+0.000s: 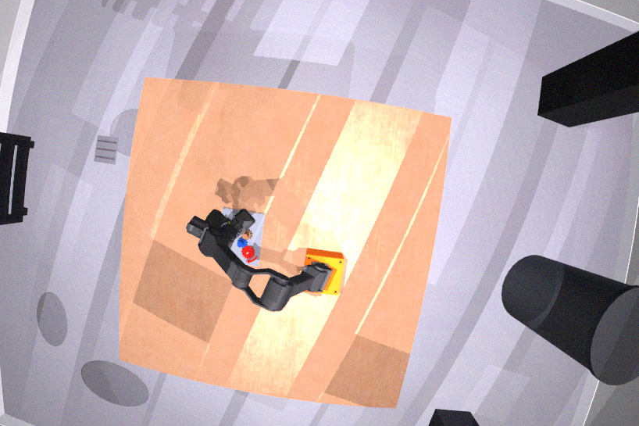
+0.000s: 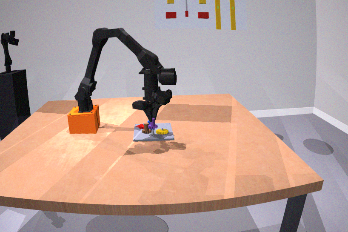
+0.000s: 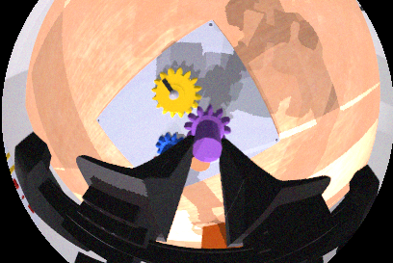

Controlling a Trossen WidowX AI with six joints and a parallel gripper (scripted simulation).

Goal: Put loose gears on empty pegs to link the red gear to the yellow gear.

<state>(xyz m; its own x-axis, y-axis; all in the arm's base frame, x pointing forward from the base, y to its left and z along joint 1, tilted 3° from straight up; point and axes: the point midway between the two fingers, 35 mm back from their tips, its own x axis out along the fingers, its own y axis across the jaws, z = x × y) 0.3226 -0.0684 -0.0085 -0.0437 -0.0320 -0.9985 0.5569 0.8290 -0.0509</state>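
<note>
My gripper tip is 3 cm past the brown gear, 2 cm to the right of it and 4 cm above it. Also, from my gripper tip: yellow gear 4 cm ahead, 2 cm to the left, 5 cm below; then purple gear 1 cm below; then blue gear 2 cm behind, 6 cm to the left, 4 cm below.
</note>
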